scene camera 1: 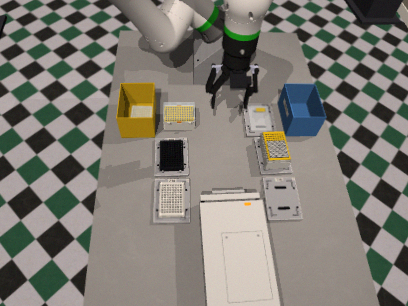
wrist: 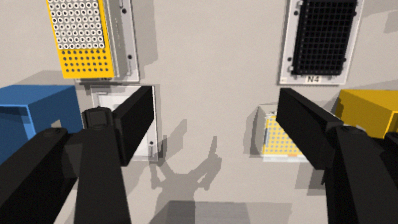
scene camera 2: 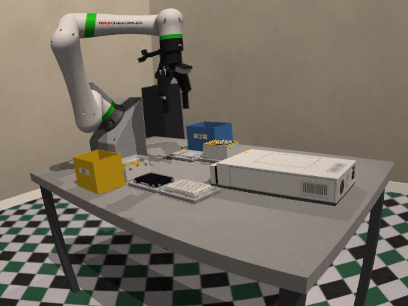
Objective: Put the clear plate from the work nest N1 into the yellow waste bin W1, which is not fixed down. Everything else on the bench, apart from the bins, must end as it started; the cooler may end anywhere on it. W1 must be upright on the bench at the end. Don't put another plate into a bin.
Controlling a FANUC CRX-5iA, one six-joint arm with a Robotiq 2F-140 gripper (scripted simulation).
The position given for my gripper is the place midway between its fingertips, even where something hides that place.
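From scene camera 1 I can see my gripper (scene camera 1: 228, 105) and a blue bin (scene camera 1: 302, 114), plus a white plate (scene camera 1: 167, 204), a black plate (scene camera 1: 171, 157) and a yellow waste bin (scene camera 1: 142, 94). Scene camera 2 gives me the yellow waste bin (scene camera 2: 106, 174) again, along with the blue bin (scene camera 2: 208, 131) and my gripper (scene camera 2: 176, 110). As for the wrist view, my gripper (wrist: 215, 103) is there, but the white plate is out of frame in the wrist view.
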